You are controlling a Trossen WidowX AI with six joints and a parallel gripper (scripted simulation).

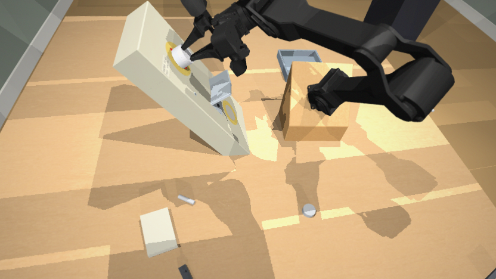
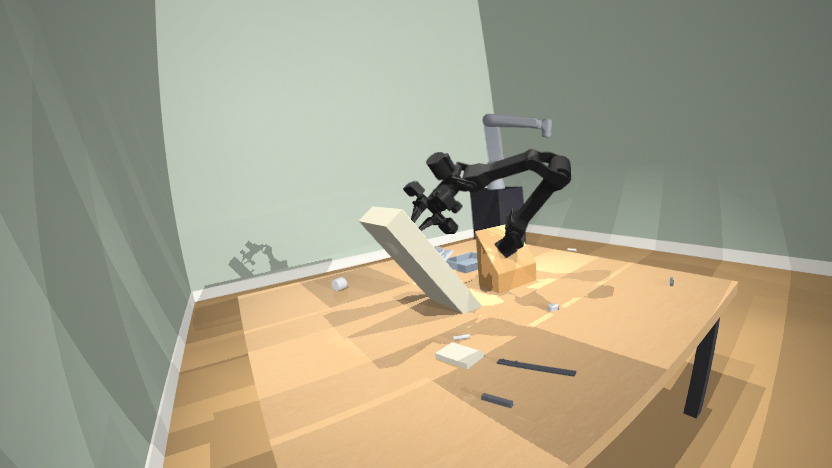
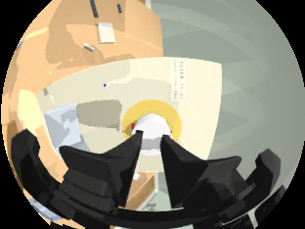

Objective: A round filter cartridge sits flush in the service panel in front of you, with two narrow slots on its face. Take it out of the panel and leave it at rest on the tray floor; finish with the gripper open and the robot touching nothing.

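Now: the grey bracket 7 cm behind my gripper tip, 1 cm to the left of it and 11 cm below it. From my gripper tip the other things lie so: cream service panel (2 cm behind, 9 cm below); round grey filter cartridge (1 cm ahead, 1 cm below); blue-grey tray (42 cm behind, 24 cm to the right, 24 cm below).
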